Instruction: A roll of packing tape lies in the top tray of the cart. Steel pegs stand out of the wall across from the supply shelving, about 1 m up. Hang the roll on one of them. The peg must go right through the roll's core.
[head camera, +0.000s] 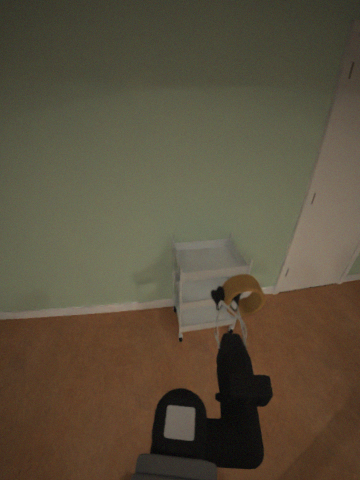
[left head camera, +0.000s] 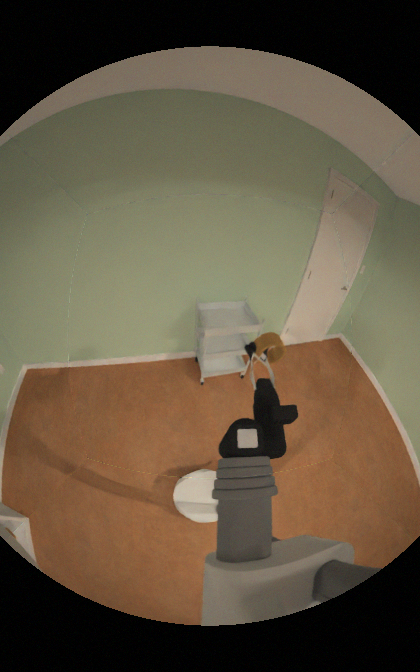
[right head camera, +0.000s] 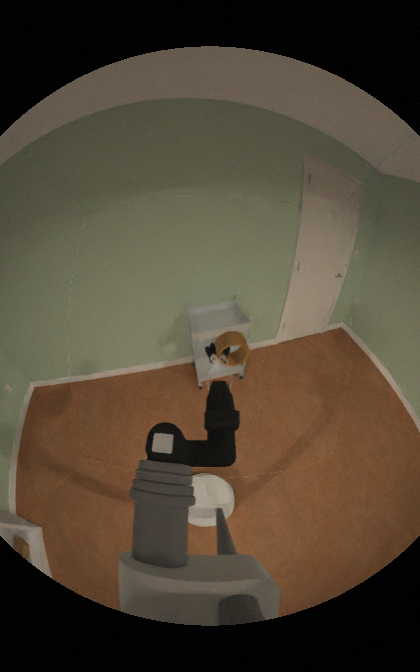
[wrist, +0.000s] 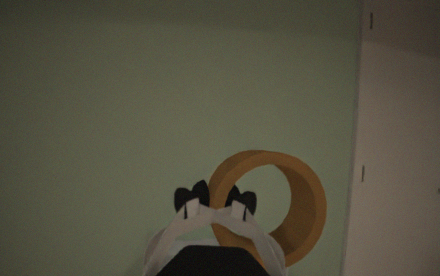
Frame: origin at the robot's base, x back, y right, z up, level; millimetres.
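Seen in the pictures: gripper, fingertip midpoint: (head camera: 225, 288) (wrist: 215, 196).
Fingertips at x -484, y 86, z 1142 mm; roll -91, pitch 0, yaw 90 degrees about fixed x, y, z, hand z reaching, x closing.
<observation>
A point is followed by its place in that frame.
The tan roll of packing tape (head camera: 243, 280) @[x -468, y 121, z 1189 mm] (left head camera: 270, 337) (right head camera: 243, 356) (wrist: 306, 195) @[x -460, y 165, z 1153 mm] is held in the air, its core opening visible. My gripper (head camera: 227, 296) @[x -484, y 86, z 1142 mm] (left head camera: 257, 351) (right head camera: 218, 354) (wrist: 215, 196) @[x -484, y 86, z 1142 mm] is shut on the left side of its ring, one fingertip outside the roll and one inside the core. In the head views the roll appears in front of the white three-tier cart (head camera: 215, 274) @[x -1089, y 140, z 662 mm] (left head camera: 227, 330) (right head camera: 207, 333), whose top tray shows no object. The steel pegs do not show in these views.
The cart stands by the green wall (head camera: 150, 175) @[x -1370, y -299, z 1179 mm] (left head camera: 165, 260) (right head camera: 165, 260) (wrist: 100, 110) @[x -1341, y -413, z 1254 mm]. A pale door (head camera: 325, 215) @[x -1700, y 1078, z 843 mm] (left head camera: 332, 260) (right head camera: 325, 240) (wrist: 400, 150) @[x -1720, y 1159, z 1133 mm] is to its right. Part of a white piece of furniture (left head camera: 15, 517) (right head camera: 25, 522) shows at the lower left.
</observation>
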